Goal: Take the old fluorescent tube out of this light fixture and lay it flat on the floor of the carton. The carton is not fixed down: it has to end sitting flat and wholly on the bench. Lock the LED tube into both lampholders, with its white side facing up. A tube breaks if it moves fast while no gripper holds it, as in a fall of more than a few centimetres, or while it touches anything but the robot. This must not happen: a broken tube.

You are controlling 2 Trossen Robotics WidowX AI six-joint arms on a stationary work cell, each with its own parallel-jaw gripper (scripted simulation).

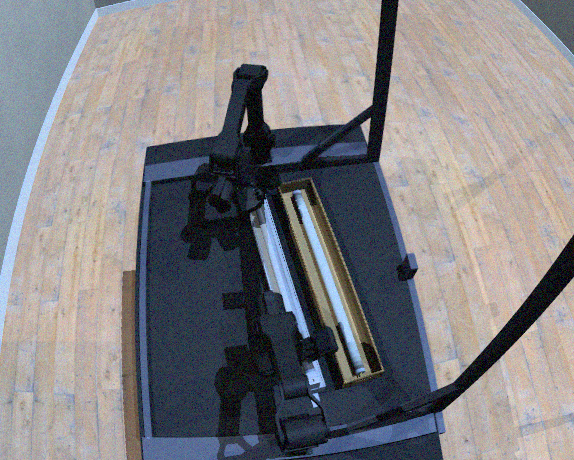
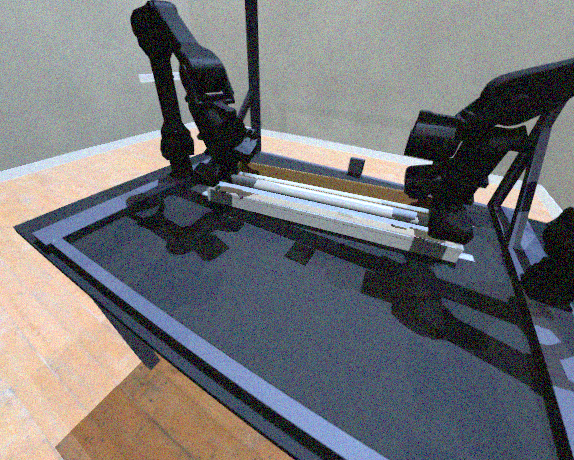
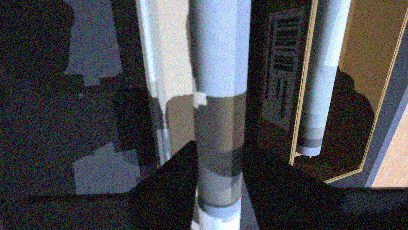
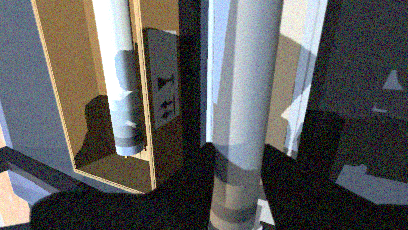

I see my left gripper, my right gripper, an LED tube, a carton, an old fluorescent tube and a light fixture.
My left gripper is seen too in image 1 and in image 3. My right gripper also shows in image 1 and in image 4.
